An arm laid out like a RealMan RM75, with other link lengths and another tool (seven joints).
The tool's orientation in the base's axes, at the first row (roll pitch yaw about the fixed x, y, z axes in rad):
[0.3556 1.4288 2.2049]
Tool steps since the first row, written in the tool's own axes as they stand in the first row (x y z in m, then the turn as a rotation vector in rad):
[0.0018 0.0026 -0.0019 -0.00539 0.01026 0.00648]
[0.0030 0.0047 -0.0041 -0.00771 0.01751 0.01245]
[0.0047 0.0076 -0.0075 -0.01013 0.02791 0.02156]
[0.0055 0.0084 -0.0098 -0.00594 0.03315 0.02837]
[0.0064 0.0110 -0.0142 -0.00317 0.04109 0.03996]
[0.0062 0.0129 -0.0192 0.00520 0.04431 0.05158]
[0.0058 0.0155 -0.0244 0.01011 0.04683 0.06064]
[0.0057 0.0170 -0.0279 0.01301 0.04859 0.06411]
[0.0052 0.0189 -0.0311 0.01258 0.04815 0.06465]
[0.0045 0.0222 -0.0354 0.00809 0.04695 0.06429]
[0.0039 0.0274 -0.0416 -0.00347 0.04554 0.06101]
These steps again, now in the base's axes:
[-0.0021 -0.0023 -0.0019 -0.01114 0.00272 0.00670]
[-0.0037 -0.0049 -0.0033 -0.01951 0.00613 0.01015]
[-0.0057 -0.0087 -0.0053 -0.03173 0.01166 0.01426]
[-0.0059 -0.0111 -0.0063 -0.03895 0.01718 0.01128]
[-0.0073 -0.0159 -0.0077 -0.04992 0.02634 0.01046]
[-0.0077 -0.0212 -0.0080 -0.05684 0.03749 0.00388]
[-0.0088 -0.0269 -0.0082 -0.06211 0.04599 0.00034]
[-0.0093 -0.0307 -0.0085 -0.06497 0.04914 -0.00198]
[-0.0102 -0.0343 -0.0083 -0.06466 0.04973 -0.00150]
[-0.0121 -0.0394 -0.0081 -0.06304 0.04921 0.00283]
[-0.0154 -0.0468 -0.0080 -0.05983 0.04515 0.01377]

